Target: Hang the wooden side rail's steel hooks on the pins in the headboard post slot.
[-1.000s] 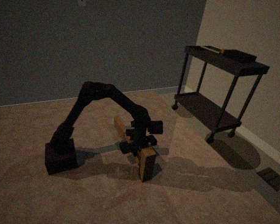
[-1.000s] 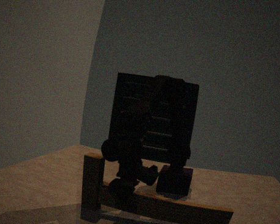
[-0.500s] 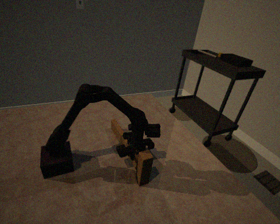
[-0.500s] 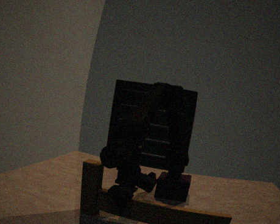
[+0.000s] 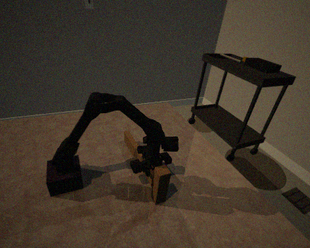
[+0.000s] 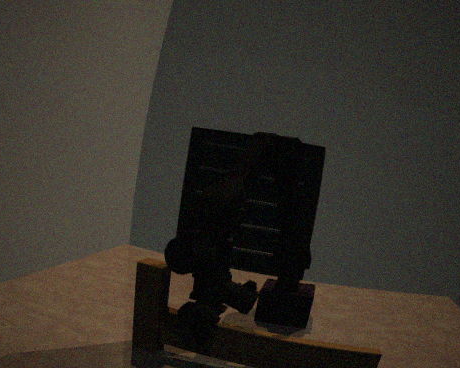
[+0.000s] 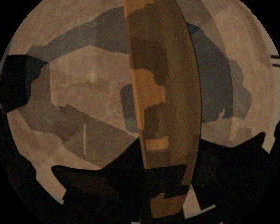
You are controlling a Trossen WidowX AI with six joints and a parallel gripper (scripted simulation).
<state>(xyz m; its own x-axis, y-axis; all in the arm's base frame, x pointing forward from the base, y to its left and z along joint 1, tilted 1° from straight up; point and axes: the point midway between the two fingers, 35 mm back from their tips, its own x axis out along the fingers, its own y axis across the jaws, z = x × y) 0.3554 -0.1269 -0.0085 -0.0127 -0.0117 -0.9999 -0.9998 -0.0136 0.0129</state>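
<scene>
The headboard post is 10 cm to the right of my gripper tip and 4 cm above it.
</scene>
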